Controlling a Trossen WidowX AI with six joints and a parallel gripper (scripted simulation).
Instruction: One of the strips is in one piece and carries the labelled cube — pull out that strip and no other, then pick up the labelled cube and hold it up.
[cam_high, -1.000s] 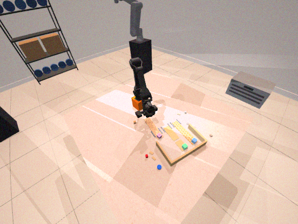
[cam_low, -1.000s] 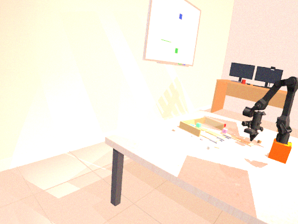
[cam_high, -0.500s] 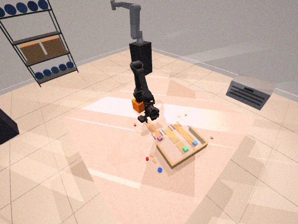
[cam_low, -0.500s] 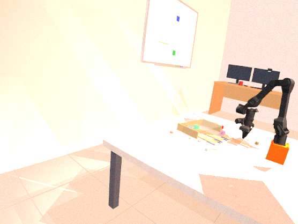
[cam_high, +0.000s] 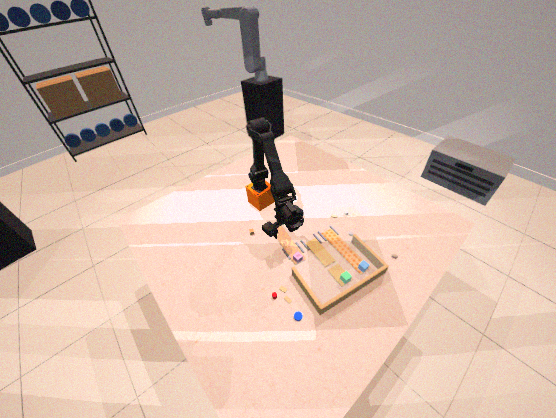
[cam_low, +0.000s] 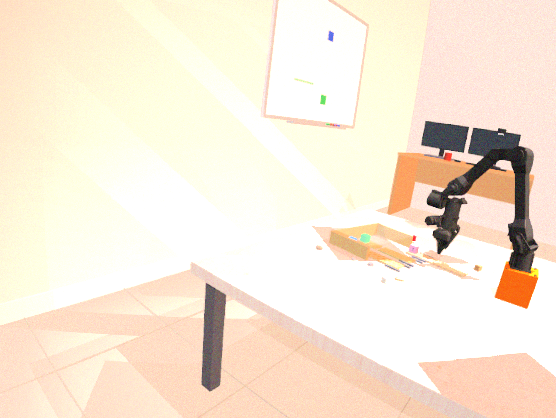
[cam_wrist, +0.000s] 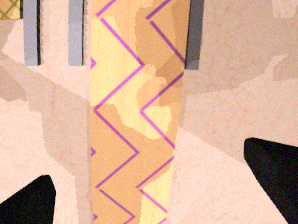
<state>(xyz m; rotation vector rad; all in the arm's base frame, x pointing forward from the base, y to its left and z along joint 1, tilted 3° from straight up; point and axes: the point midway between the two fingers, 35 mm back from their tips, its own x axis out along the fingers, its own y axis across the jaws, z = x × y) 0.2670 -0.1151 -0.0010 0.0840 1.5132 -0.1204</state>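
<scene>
Now: gripper tip 5 cm above the strip and 1 cm short of it. Also, from my gripper tip: red piece 22 cm to the right, 15 cm ahead, 4 cm below; then blue disc 26 cm ahead, 22 cm to the right, 5 cm below.
</scene>
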